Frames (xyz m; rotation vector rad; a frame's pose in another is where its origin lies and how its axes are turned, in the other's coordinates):
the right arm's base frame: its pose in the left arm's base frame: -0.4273 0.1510 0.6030 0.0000 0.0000 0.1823
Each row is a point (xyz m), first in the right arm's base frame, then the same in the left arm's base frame.
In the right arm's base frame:
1: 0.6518 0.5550 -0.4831
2: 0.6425 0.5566 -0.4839
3: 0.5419 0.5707 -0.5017
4: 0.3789 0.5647 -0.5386
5: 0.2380 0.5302 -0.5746
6: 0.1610 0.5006 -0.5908
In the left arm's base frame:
1: 0.1131 0.8150 0.1199
2: 0.1036 0.8149 0.1191
3: 0.0022 0.8105 0.1013
4: -0.1571 0.7750 0.0644
5: -0.2894 0.7156 0.0284
6: -0.3597 0.6725 0.0122

